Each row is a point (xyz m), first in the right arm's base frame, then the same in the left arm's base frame.
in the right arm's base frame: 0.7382 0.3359 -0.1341
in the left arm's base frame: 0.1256 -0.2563 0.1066
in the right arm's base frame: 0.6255 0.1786 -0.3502
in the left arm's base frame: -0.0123 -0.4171 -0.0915
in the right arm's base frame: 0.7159 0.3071 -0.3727
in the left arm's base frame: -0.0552 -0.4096 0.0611
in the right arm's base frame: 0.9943 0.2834 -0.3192
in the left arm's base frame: -0.1797 -0.1702 0.1514
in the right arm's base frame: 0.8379 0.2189 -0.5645
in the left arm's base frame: -0.2956 -0.4112 0.0199
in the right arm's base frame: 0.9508 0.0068 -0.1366
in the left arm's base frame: -0.0695 0.0039 -0.1118
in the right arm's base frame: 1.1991 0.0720 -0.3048
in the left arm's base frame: -0.3320 0.0555 0.0386
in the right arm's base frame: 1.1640 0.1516 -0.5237
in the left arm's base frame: -0.4669 -0.1311 0.0884
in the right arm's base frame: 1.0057 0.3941 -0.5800
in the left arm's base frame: -0.3680 -0.3598 0.2462
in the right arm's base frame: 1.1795 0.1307 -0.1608
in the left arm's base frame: -0.1950 0.1106 0.0910
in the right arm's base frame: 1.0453 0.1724 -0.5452
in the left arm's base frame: -0.4106 -0.2359 0.0598
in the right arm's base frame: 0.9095 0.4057 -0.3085
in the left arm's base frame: -0.0962 -0.2650 0.2307
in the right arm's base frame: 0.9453 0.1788 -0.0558
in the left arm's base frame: 0.0337 -0.0078 0.0474
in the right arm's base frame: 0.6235 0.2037 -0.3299
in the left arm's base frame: 0.0101 -0.4144 -0.0684
